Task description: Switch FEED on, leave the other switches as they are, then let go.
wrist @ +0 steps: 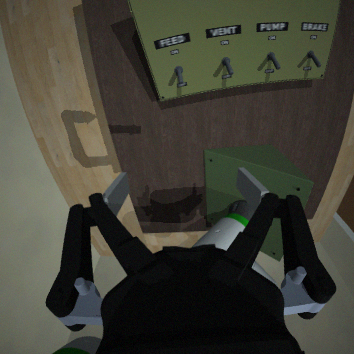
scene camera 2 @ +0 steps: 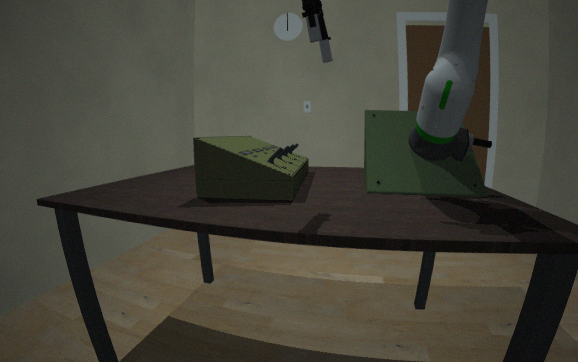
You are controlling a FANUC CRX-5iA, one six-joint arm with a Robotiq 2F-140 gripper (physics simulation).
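Seen in the pictures: gripper, fingertip midpoint: (wrist: 182, 179) (scene camera 2: 322, 52); arm's base at its link origin: (wrist: 247, 217) (scene camera 2: 430, 143).
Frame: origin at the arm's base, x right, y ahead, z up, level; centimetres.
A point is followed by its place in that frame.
Observation:
The olive switch box (scene camera 2: 240, 172) {x -33.9, y 48.4, z -7.2 cm} (wrist: 240, 12) {x -12.2, y 57.7, z -1.5 cm} stands on the table. In the wrist view its labels read FEED, VENT, PUMP and BRAKE. The FEED lever (wrist: 180, 75) {x -25.0, y 42.6, z -2.5 cm} is at the left end and leans down toward the low front edge, the side away from its ON mark. The VENT lever (wrist: 227, 66) {x -13.9, y 45.3, z -2.8 cm}, PUMP lever (wrist: 273, 60) {x -2.4, y 48.3, z -3.1 cm} and BRAKE lever (wrist: 314, 59) {x 9.3, y 50.9, z -3.0 cm} lean toward the same edge. My gripper (scene camera 2: 326, 51) {x -23.8, y 29.9, z 23.2 cm} (wrist: 182, 179) {x -23.8, y 29.9, z 23.2 cm} is open and empty. It hangs high above the table, apart from the switches, with its fingers spread wide.
A green sloped block (scene camera 2: 390, 150) {x -4.6, y 13.2, z -2.7 cm} (wrist: 225, 172) {x -9.2, y 13.9, z -7.0 cm} stands on the dark table (scene camera 2: 150, 195) {x -40.6, y 76.4, z -14.1 cm} (wrist: 170, 150) {x -28.2, y 18.0, z -14.1 cm}, to the right of the switch box in the scene view. The white arm (scene camera 2: 450, 100) {x -19.8, y -1.5, z 11.0 cm} (wrist: 220, 235) {x -12.6, y 4.7, z 11.7 cm} is in front of part of it. A door (scene camera 2: 415, 60) is behind.

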